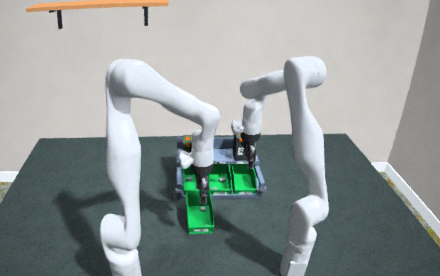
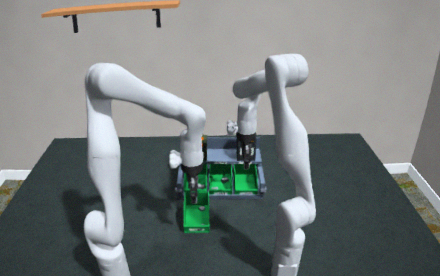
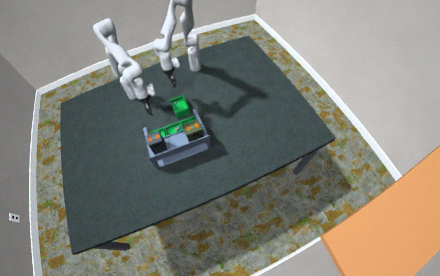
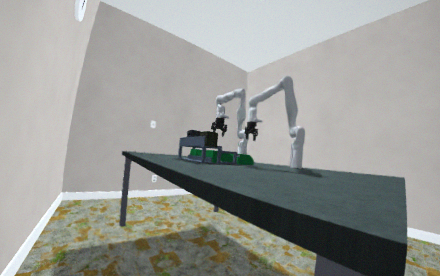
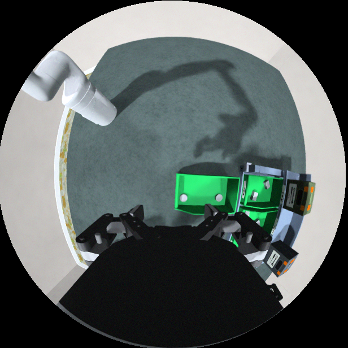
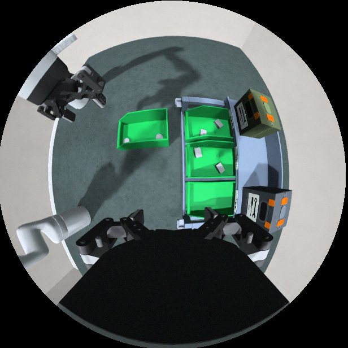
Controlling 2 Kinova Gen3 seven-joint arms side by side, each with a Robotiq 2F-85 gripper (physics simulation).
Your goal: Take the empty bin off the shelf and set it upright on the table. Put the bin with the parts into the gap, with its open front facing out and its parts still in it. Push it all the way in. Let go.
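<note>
The empty green bin sits in the right-hand bay of the grey-blue shelf. The green bin with two round parts stands upright on the table before the shelf's left end, its labelled low front facing the arm bases. My left gripper is open and empty, above and beside the parts bin. My right gripper is open and empty, above the empty bin's end.
Two more green bins with parts fill the left bay and middle bay. An olive box and a dark grey box, both with orange marks, stand on the shelf's upper board.
</note>
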